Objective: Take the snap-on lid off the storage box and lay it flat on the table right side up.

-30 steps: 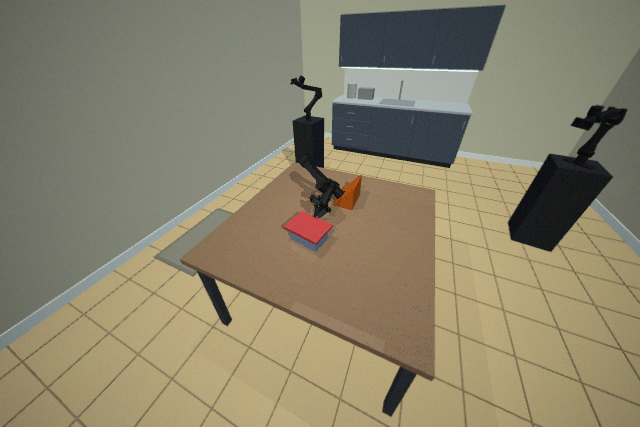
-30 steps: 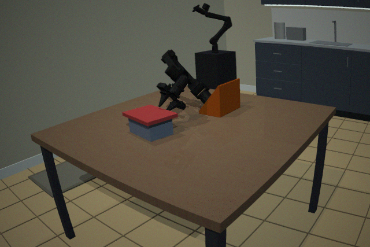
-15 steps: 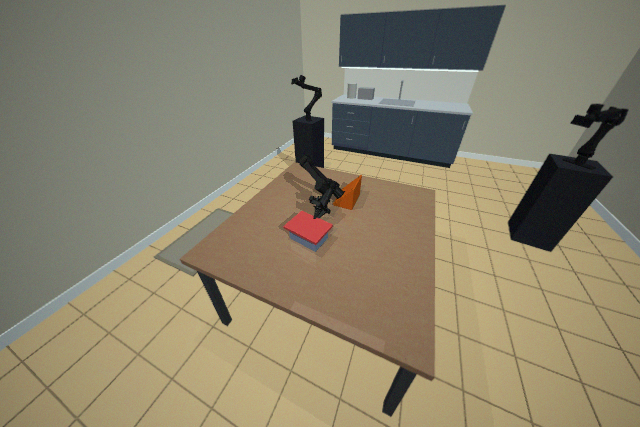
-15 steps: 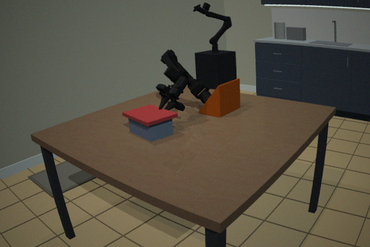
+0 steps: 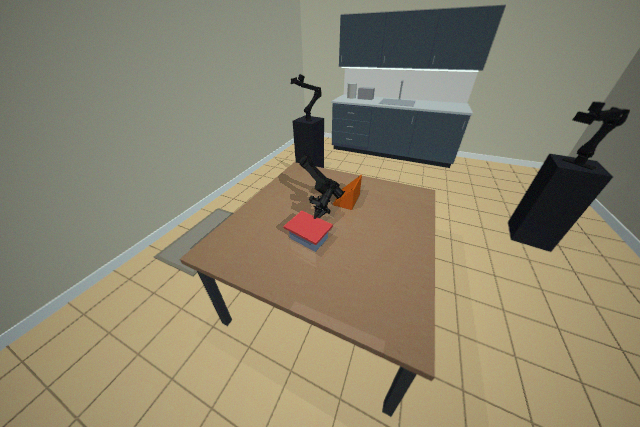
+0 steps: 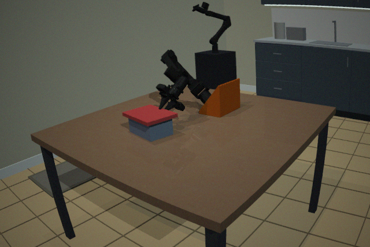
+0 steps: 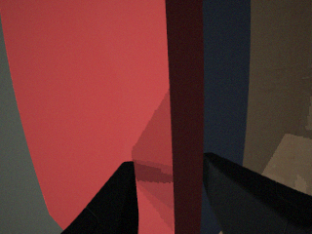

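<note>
Right now my gripper tip is 7 cm short of the red lid. Round my gripper tip: grey-blue storage box (7 cm ahead, 4 cm below).
</note>
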